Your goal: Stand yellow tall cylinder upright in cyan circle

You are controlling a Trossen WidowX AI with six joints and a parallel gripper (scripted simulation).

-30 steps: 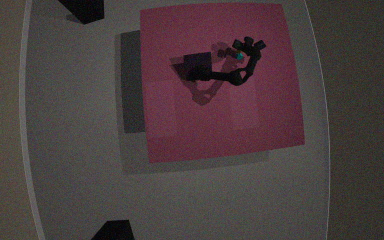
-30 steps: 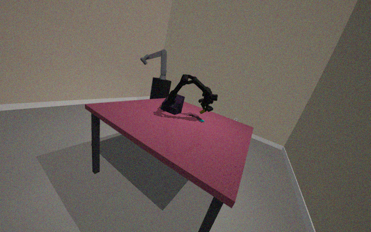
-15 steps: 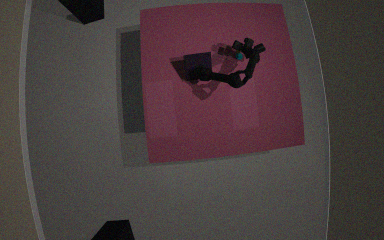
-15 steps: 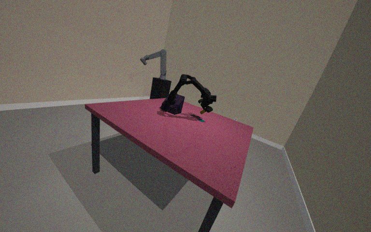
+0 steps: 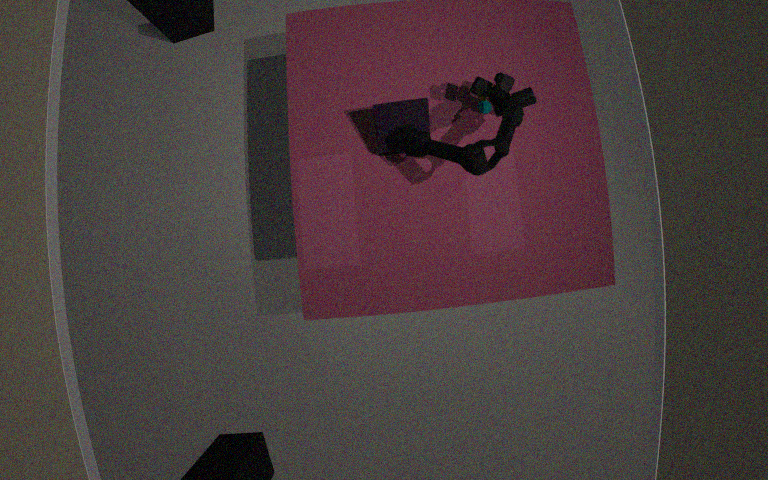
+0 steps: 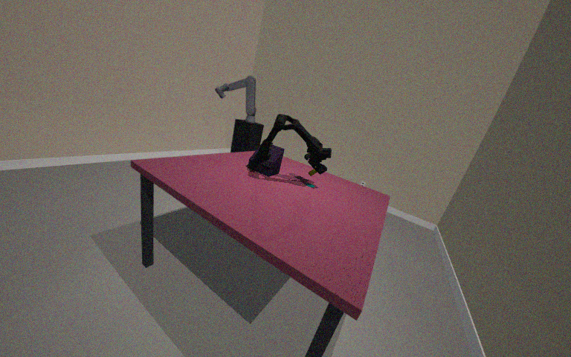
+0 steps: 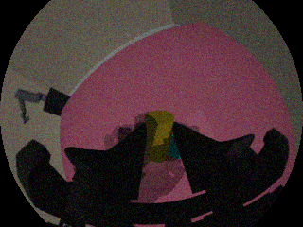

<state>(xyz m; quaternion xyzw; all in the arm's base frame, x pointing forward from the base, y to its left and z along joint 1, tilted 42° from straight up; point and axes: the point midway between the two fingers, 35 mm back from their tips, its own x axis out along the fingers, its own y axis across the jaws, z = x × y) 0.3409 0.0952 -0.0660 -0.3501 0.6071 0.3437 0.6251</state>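
The cyan circle lies 110 mm below my gripper tip and 40 mm to the right of it. The rest, counted from my gripper tip: yellow tall cylinder 20 mm below, 10 mm to the right, 10 mm behind.
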